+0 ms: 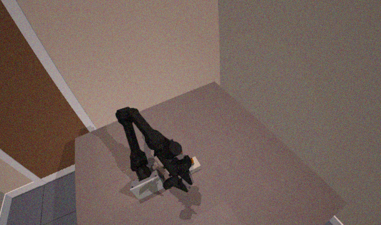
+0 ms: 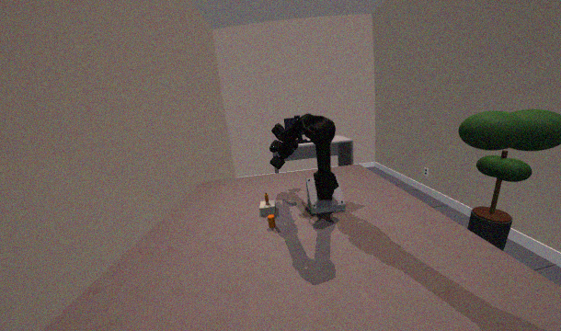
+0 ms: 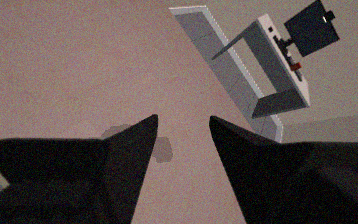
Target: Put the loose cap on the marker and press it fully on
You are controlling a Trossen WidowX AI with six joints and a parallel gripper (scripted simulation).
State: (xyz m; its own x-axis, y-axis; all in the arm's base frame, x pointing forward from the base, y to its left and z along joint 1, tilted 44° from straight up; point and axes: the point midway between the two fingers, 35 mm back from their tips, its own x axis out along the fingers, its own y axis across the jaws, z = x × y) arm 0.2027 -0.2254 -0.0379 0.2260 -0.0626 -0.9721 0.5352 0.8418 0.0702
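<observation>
My gripper tip is 340 mm to the right of the orange cap, 170 mm above it and 40 mm short of it. The rest, counted from my gripper tip: holder block: 200 mm to the left, 180 mm below, 80 mm ahead.
</observation>
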